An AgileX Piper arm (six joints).
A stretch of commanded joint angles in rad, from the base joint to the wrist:
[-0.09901 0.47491 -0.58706 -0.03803 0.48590 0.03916]
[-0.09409 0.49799 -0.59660 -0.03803 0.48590 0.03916]
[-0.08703 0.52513 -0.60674 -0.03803 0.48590 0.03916]
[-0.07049 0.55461 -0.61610 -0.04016 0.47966 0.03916]
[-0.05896 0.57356 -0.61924 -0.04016 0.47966 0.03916]
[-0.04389 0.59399 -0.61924 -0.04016 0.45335 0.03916]
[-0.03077 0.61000 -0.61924 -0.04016 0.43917 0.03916]
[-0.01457 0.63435 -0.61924 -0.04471 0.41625 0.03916]
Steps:
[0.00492 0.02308 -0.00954 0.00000 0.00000 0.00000]
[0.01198 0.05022 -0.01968 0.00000 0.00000 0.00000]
[0.02852 0.07970 -0.02904 -0.00213 -0.00624 0.00000]
[0.04005 0.09865 -0.03218 -0.00213 -0.00624 0.00000]
[0.05512 0.11908 -0.03218 -0.00213 -0.03255 0.00000]
[0.06824 0.13509 -0.03218 -0.00213 -0.04673 0.00000]
[0.08444 0.15944 -0.03218 -0.00668 -0.06965 0.00000]

